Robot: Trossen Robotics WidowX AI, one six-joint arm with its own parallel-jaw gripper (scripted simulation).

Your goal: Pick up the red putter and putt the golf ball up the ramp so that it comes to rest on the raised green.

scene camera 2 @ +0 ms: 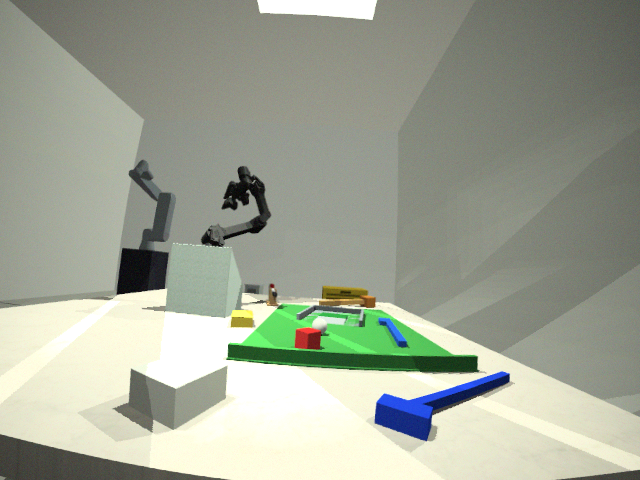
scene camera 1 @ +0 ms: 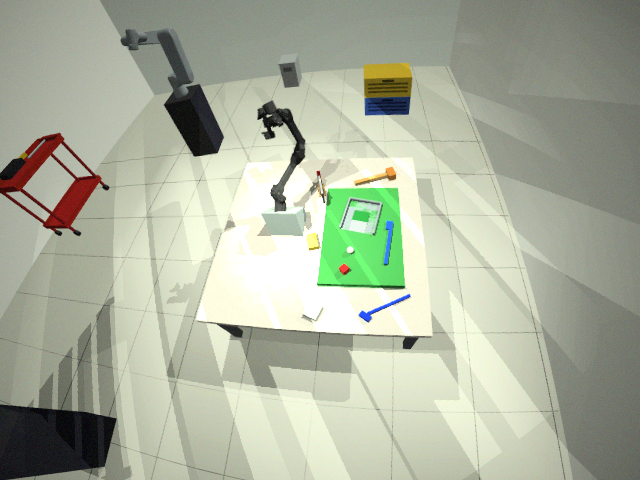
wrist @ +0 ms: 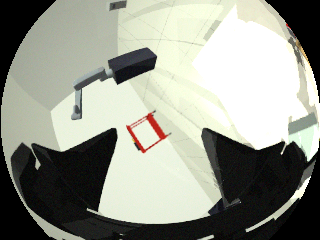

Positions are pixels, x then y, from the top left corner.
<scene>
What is my gripper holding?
Nothing.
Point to a green mat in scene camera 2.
372,337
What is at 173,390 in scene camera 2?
A white block.
</scene>
